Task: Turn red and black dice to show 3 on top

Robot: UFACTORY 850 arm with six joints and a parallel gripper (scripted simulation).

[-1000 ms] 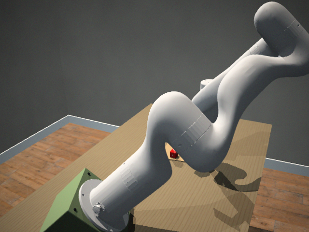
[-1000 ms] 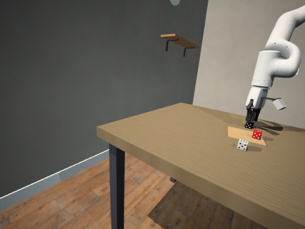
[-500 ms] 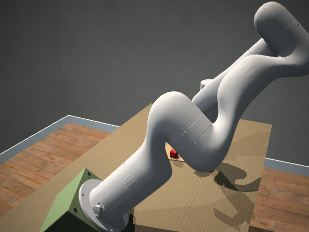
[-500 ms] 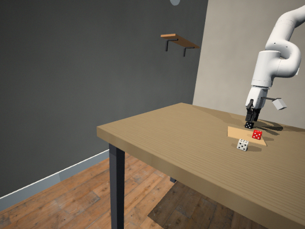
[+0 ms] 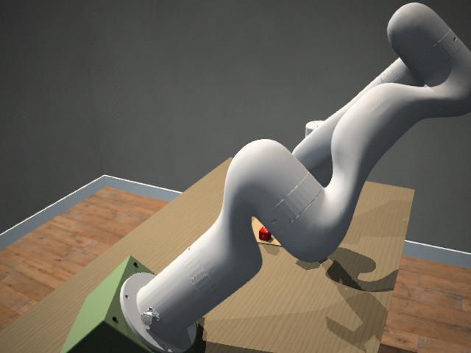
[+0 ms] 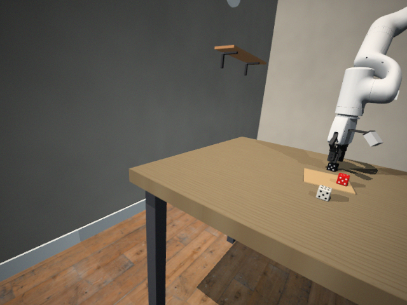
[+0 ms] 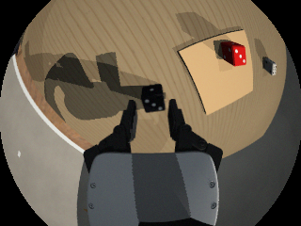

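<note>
Now: hand 40 mm above the black die. From my hand the other things lie so: red die: 20 mm behind, 140 mm to the left, 40 mm below; tan mat: 20 mm ahead, 140 mm to the left, 50 mm below; white die: 30 mm ahead, 290 mm to the left, 40 mm below.
</note>
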